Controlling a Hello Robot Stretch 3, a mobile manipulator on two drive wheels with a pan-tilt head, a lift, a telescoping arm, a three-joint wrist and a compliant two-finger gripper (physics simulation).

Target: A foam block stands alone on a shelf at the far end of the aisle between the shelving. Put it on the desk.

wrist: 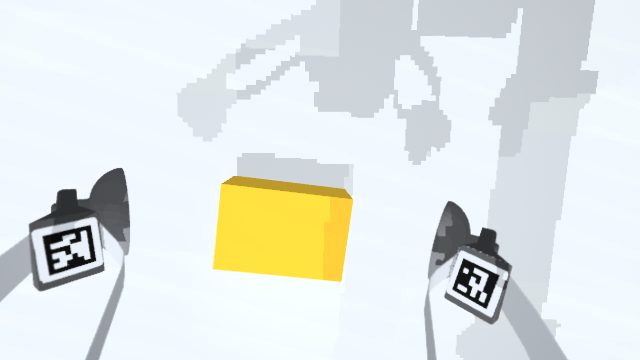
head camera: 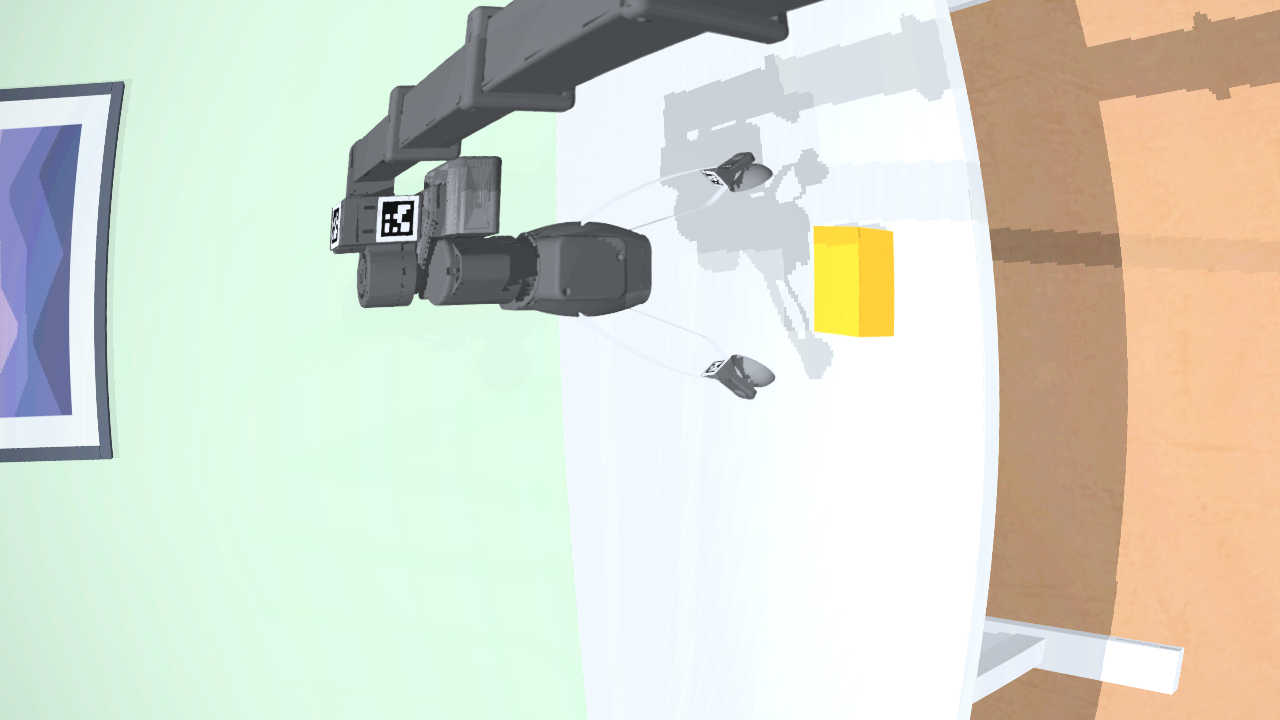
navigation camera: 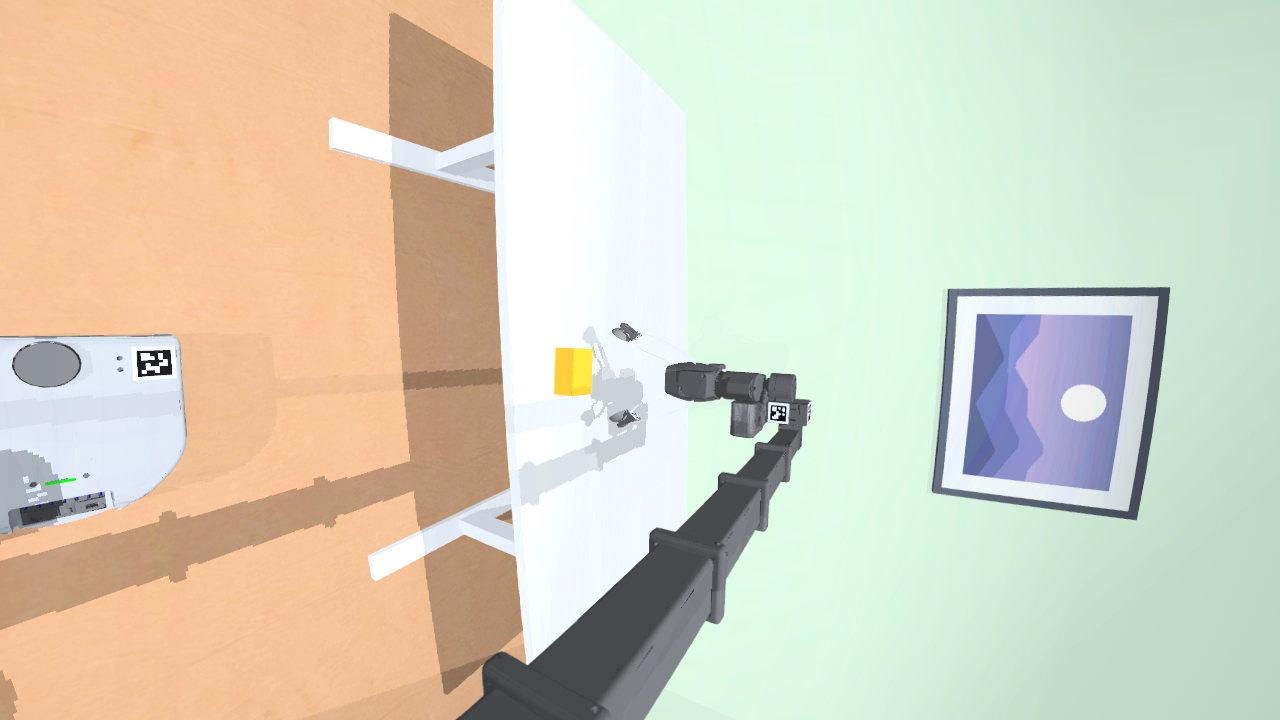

Labels:
my gripper: wrist; head camera 768,272; navigation camera
yellow foam block: wrist 270,227; head camera 853,266; navigation camera 573,366
same spot on my gripper: (wrist: pixel 66 245) = (navigation camera: pixel 638 337)
same spot on white desk: (wrist: pixel 519 119) = (head camera: pixel 793 99)

